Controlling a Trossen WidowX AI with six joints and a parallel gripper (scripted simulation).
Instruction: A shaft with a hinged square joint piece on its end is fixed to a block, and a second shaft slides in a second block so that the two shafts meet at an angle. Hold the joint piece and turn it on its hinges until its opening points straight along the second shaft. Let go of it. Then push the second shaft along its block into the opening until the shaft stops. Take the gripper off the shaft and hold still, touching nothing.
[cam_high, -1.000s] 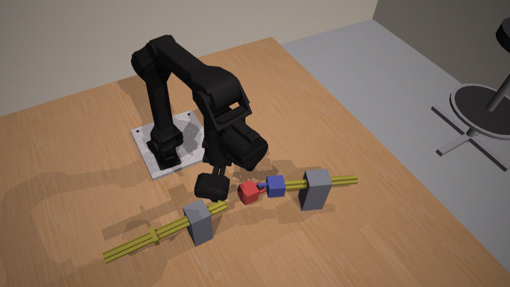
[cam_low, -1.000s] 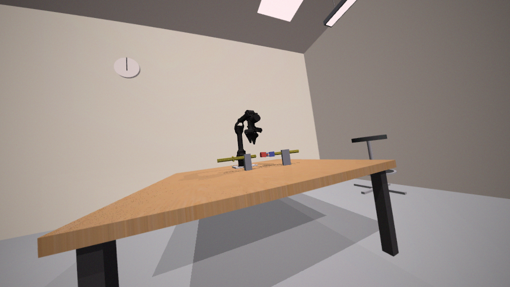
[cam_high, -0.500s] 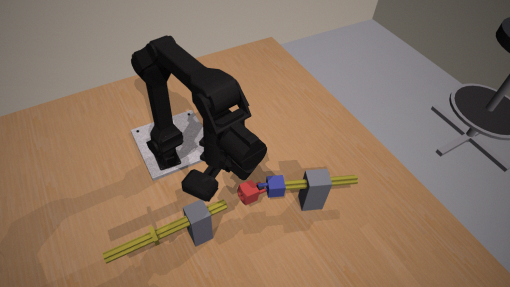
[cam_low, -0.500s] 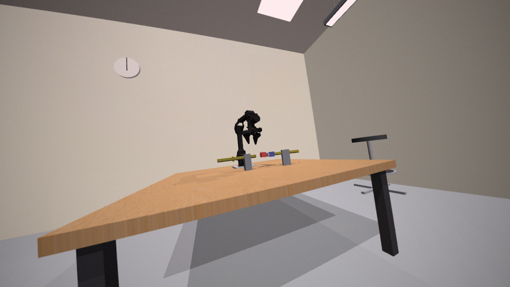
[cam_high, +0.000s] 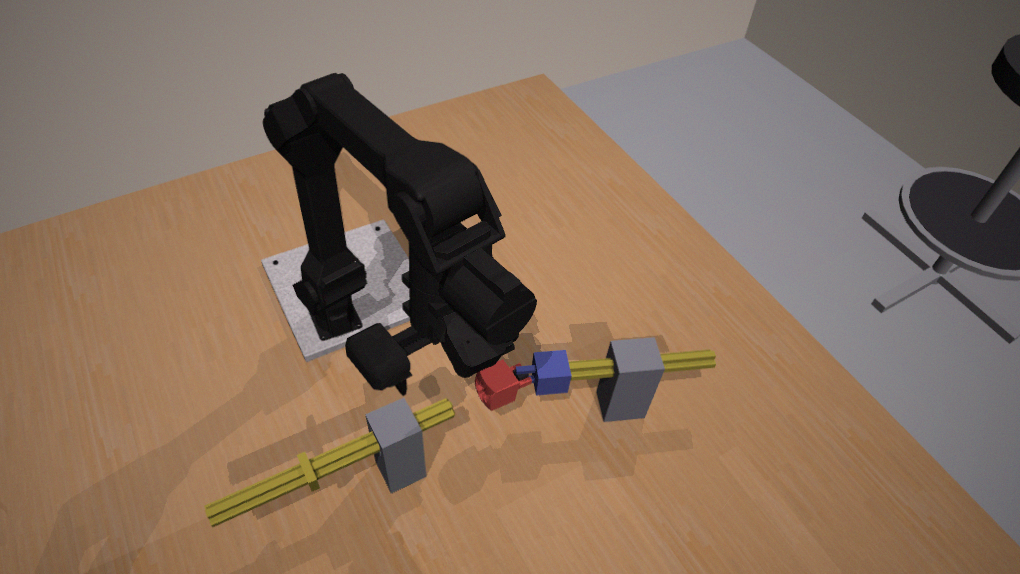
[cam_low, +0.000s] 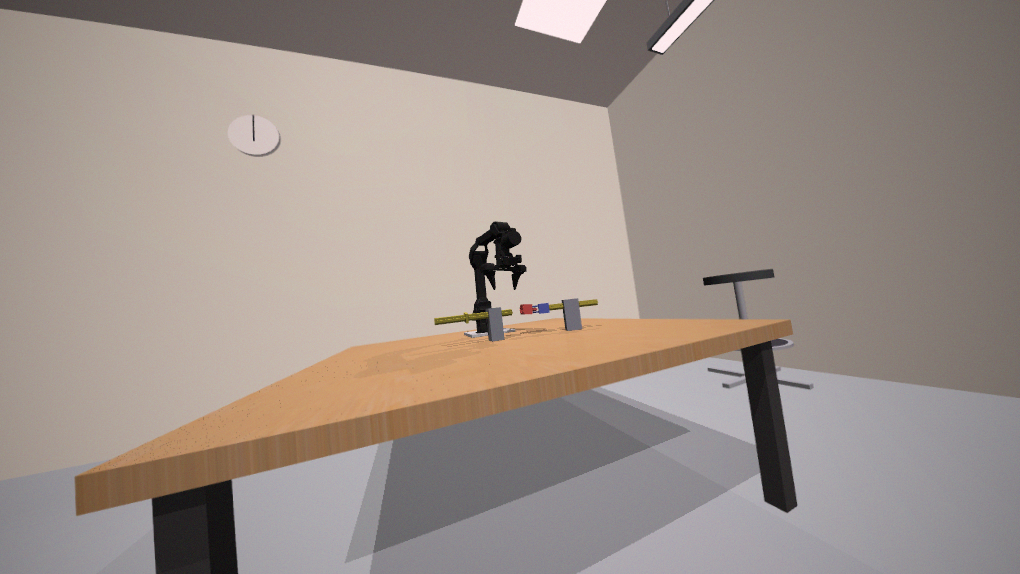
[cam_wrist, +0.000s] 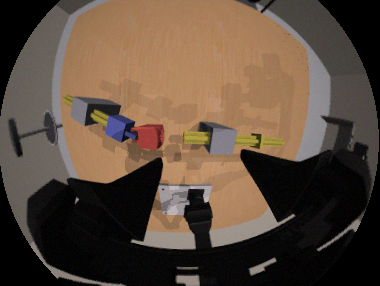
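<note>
Right now the red joint piece is 9 cm to the left of my gripper tip and 9 cm below it.
</note>
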